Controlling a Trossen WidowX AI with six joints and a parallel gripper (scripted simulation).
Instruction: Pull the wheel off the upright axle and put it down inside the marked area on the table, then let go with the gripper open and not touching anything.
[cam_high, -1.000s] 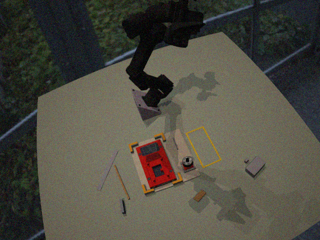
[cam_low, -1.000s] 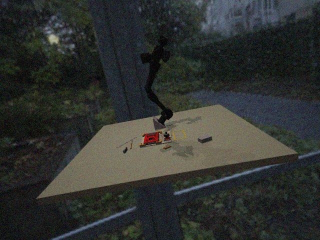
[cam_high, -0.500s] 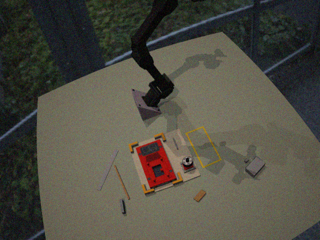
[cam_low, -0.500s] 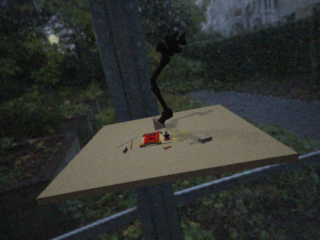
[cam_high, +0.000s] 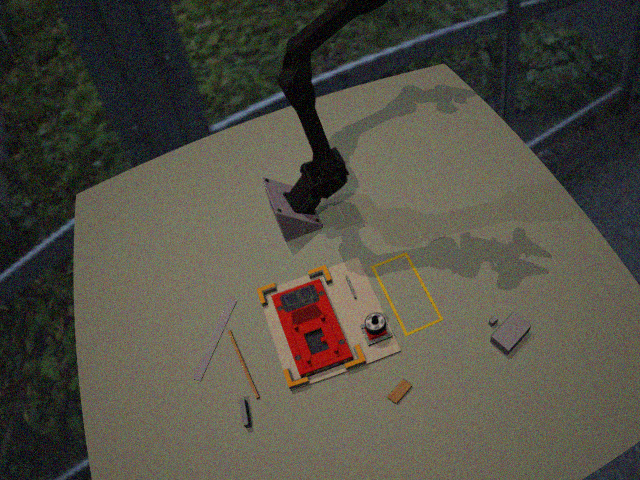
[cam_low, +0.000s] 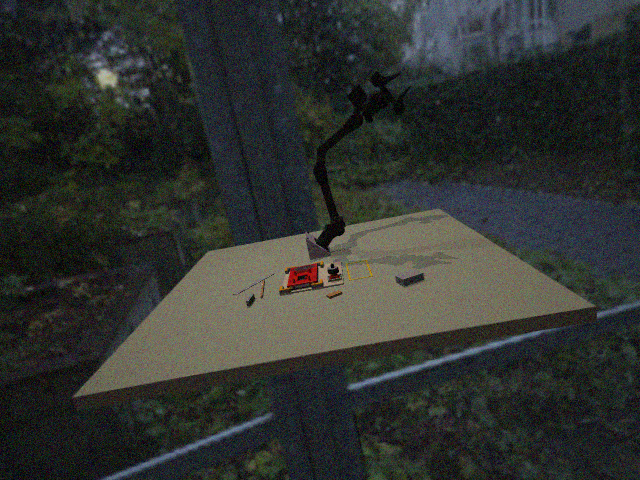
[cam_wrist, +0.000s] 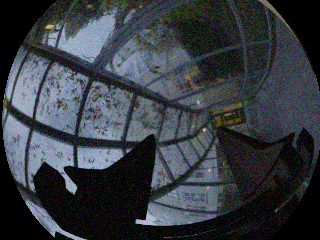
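Now: gripper tip 36 cm short of the brown block, 47 cm to the left of it and 64 cm above it. From my gripper tip the other things lie so: grey block (39 cm ahead, 22 cm to the right, 63 cm below); orange rod (15 cm ahead, 70 cm to the right, 64 cm below); grey strip (6 cm ahead, 74 cm to the right, 65 cm below).
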